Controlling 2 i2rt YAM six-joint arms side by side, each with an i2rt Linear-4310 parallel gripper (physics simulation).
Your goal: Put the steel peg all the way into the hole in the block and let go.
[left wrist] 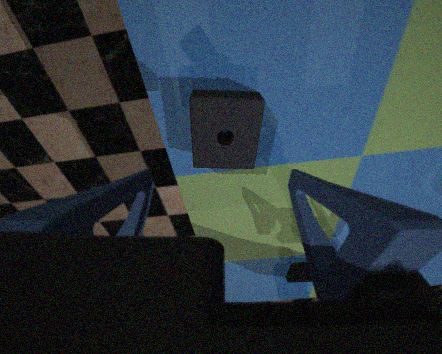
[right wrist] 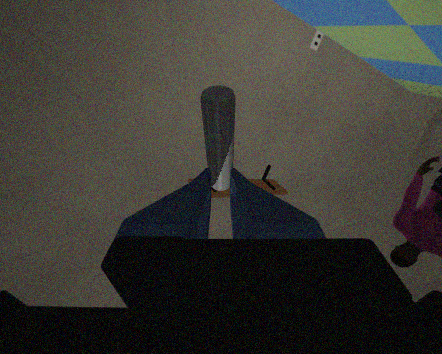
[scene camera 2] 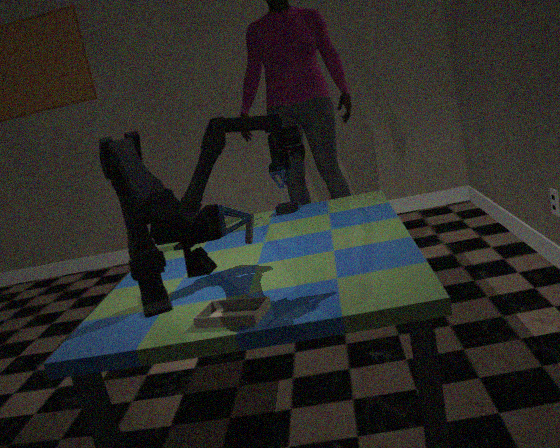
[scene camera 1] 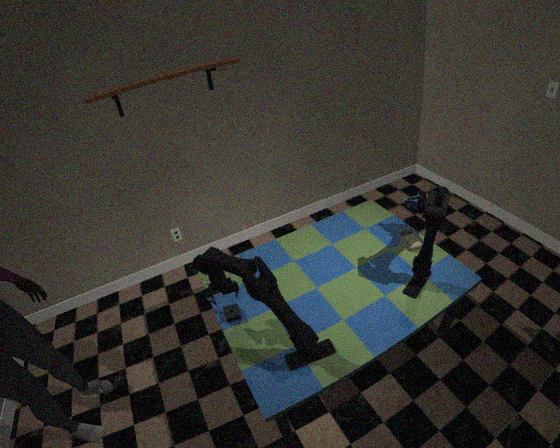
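Seen in the pictures: left gripper, fingertip midpoint: [left wrist: 221,176] [scene camera 2: 283,186] [scene camera 1: 226,301]; right gripper, fingertip midpoint: [right wrist: 220,176] [scene camera 2: 249,217] [scene camera 1: 406,200]; left arm's base at its link origin: [scene camera 1: 310,354]; right arm's base at its link origin: [scene camera 2: 155,302] [scene camera 1: 417,282].
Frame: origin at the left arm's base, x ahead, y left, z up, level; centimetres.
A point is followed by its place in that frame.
The dark square block [scene camera 1: 232,313] @(z 3.1, x 31.5, y 24.1 cm) [scene camera 2: 286,208] @(z 2.0, x 33.8, y 20.8 cm) [left wrist: 227,115] @(z 3.1, x 35.5, y 24.0 cm) stands on the table near its edge, with its round hole [left wrist: 225,137] @(z 1.3, x 32.4, y 24.1 cm) facing up and empty. My left gripper [scene camera 2: 280,180] @(z 10.1, x 33.6, y 24.7 cm) [left wrist: 221,176] @(z 10.1, x 33.6, y 24.7 cm) is open and empty, pointing down above the block; in the left wrist view the block shows beyond the gap between the fingers. My right gripper [scene camera 1: 414,201] @(z 22.3, x 46.4, y -78.7 cm) [scene camera 2: 247,218] @(z 22.3, x 46.4, y -78.7 cm) [right wrist: 220,176] @(z 22.3, x 46.4, y -78.7 cm) is shut on the grey steel peg [scene camera 2: 249,232] @(z 19.5, x 46.2, y -80.8 cm) [right wrist: 218,115] @(z 18.1, x 45.0, y -81.1 cm). In scene camera 2 the peg hangs upright from the fingertips, above the table and well apart from the block. The peg is not clear in scene camera 1.
A shallow tray [scene camera 1: 416,244] @(z 0.3, x 33.7, y -79.7 cm) [scene camera 2: 225,322] @(z 1.1, x 37.3, y -84.0 cm) lies near the table edge by the right arm's side. The checkered blue and green table [scene camera 1: 377,327] @(z 0.0, x -0.8, y -31.0 cm) [scene camera 2: 395,295] @(z 0.0, x 74.2, y -78.0 cm) carries both arm bases. A person [scene camera 2: 295,55] stands behind the block's end of the table. The light is dim, with strong arm shadows.
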